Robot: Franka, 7 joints.
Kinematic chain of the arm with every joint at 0, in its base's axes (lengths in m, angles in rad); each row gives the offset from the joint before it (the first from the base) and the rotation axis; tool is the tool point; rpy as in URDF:
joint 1: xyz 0 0 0.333 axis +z
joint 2: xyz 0 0 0 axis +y
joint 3: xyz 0 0 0.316 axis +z
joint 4: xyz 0.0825 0 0 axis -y
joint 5: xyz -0.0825 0 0.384 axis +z
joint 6: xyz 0 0 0 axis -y
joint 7: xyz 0.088 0 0 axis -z
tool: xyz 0 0 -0.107 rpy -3.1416 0 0
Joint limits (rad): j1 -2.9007..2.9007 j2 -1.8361..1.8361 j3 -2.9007..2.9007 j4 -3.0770..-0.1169 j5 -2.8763..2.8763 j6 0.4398..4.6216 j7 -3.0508..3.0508
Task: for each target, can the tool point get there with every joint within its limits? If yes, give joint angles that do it. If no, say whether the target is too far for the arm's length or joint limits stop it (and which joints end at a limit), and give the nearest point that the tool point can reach.
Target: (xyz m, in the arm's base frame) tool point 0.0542 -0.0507 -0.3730
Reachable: no: joint limits stop it (at a limit: joint 2) | nearest point 0.0676 -0.0632 -0.3253 | short by 0.051 m
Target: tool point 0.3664 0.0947 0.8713
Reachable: yes | joints -1.6338 -1.2564 0.7057 -1.9831 0.3735 3.2082 0.9210
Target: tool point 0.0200 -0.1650 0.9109
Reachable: yes | joints -1.9020 -1.0355 0.0105 -2.0554 -1.3647 2.9664 2.0858
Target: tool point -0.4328 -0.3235 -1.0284
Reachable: no: too far | nearest point -0.3161 -0.2363 -0.3490 | short by 0.695 m
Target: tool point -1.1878 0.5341 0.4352
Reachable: no: too far | nearest point -0.7800 0.3507 0.4001 | short by 0.448 m
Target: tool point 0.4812 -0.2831 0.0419
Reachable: yes | joints 0.6174 1.5348 -1.1528 -1.9549 -1.3421 2.9697 -0.4387
